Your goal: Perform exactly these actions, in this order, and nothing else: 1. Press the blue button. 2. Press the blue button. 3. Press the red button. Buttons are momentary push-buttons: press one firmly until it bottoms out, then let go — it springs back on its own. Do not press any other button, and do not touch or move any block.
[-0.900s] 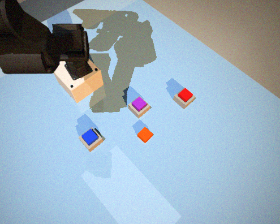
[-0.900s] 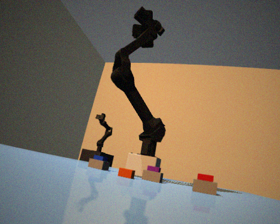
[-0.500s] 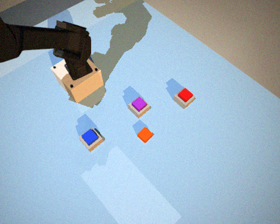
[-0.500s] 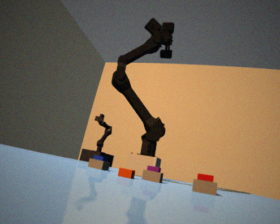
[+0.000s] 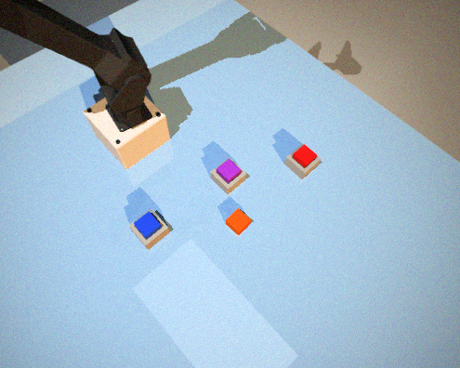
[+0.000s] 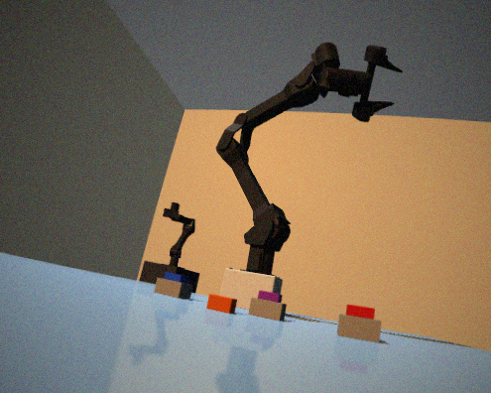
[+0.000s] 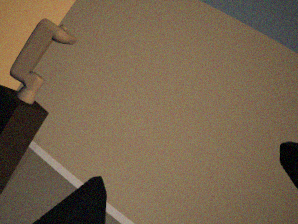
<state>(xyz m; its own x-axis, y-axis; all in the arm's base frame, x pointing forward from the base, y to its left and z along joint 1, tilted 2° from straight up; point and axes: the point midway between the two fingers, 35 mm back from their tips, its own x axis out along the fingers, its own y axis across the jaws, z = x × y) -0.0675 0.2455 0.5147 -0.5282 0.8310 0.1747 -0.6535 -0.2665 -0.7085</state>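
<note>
Now: the blue button 260 mm ahead of my gripper tip, 340 mm to the right of it and 570 mm below it. From my gripper tip the other things lie so: purple button 250 mm ahead, 170 mm to the right, 570 mm below; orange block 330 mm ahead, 200 mm to the right, 590 mm below; red button 300 mm ahead, 30 mm to the right, 570 mm below.
</note>
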